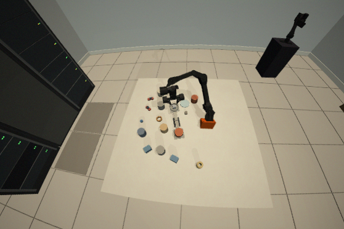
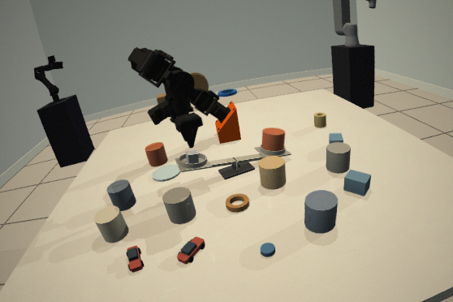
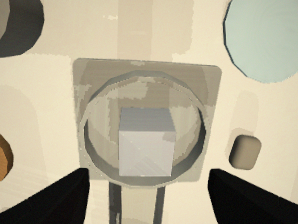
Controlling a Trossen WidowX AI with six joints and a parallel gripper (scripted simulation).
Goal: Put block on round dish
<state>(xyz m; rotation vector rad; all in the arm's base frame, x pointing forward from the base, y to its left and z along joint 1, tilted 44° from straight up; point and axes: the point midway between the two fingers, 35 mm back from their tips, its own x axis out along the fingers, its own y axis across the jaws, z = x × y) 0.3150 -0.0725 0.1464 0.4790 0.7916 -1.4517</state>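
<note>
My gripper tip is 4 cm above the grey block. The rest, counted from my gripper tip: round dish: 13 cm below, 11 cm behind, 10 cm to the right.
</note>
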